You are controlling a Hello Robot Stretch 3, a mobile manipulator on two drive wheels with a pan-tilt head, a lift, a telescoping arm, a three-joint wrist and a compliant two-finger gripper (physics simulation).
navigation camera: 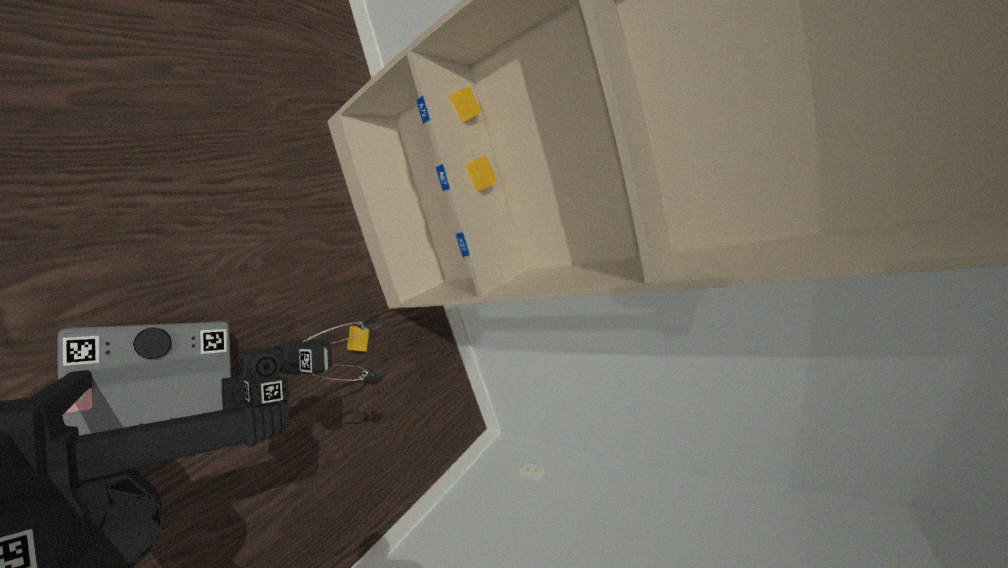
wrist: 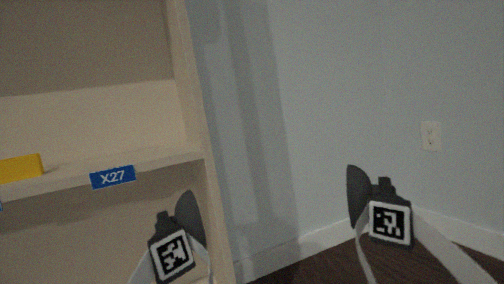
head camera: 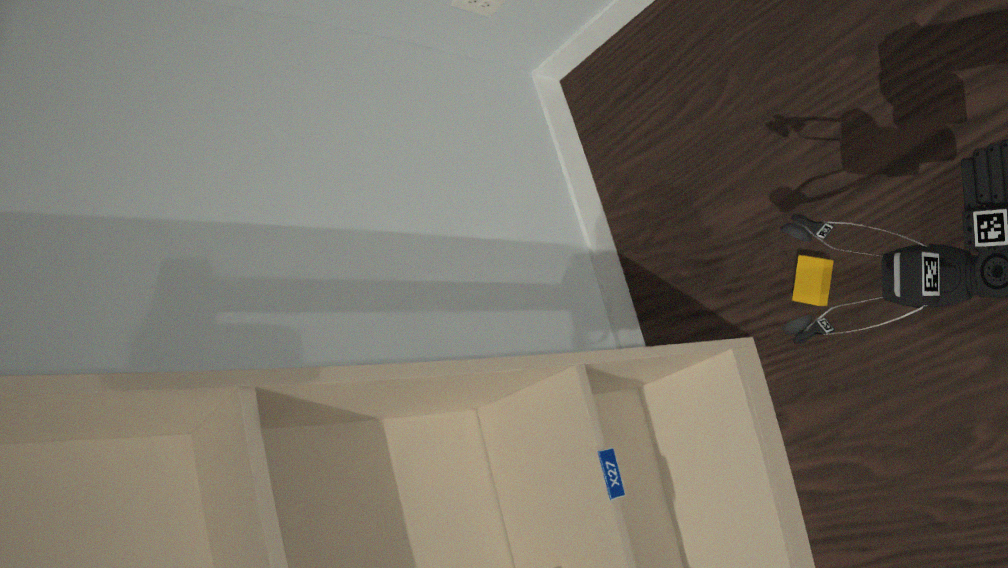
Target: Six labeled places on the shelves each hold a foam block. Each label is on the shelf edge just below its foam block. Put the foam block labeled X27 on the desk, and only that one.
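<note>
The X27 label is on a shelf edge near the unit's end panel. The shelf stretch just above it is bare. A loose yellow foam block lies on the dark floor; no label shows on it. My gripper is open and empty. In the head view the block appears between the fingers, but the wrist view shows wall and floor there, so the gripper is above the block, apart from it. The desk does not show.
The shelf unit stands beside the gripper. Yellow blocks sit above label A67 and label A72. A wall corner with a white baseboard is beyond the loose block.
</note>
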